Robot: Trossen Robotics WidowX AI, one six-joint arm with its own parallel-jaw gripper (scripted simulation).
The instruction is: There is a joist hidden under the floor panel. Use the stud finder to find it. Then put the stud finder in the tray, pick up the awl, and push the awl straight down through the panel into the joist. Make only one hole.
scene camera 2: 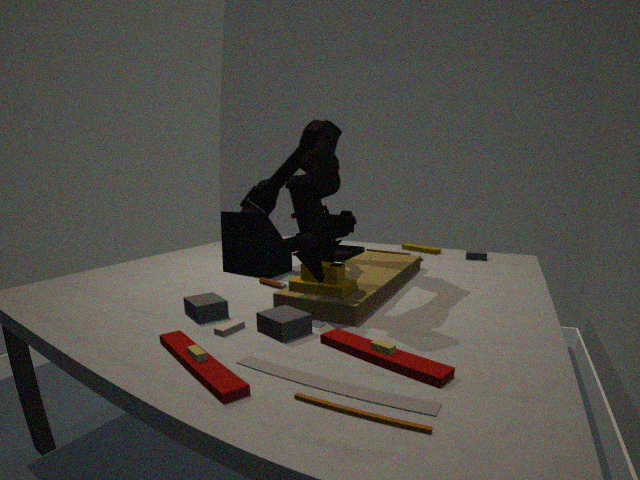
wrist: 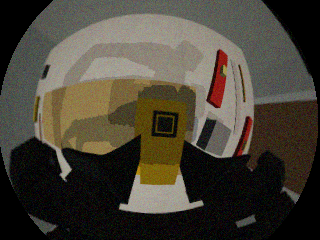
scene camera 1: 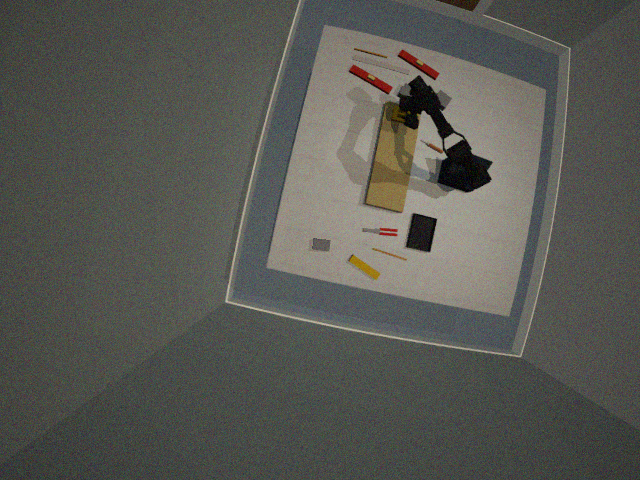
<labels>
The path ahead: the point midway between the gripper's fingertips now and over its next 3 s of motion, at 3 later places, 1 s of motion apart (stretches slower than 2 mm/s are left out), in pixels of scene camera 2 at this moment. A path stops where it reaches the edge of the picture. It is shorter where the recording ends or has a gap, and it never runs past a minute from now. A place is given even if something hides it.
My gripper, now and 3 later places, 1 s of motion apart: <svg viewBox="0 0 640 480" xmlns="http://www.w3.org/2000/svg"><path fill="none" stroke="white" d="M326 279L329 231L381 223L380 224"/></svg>
</labels>
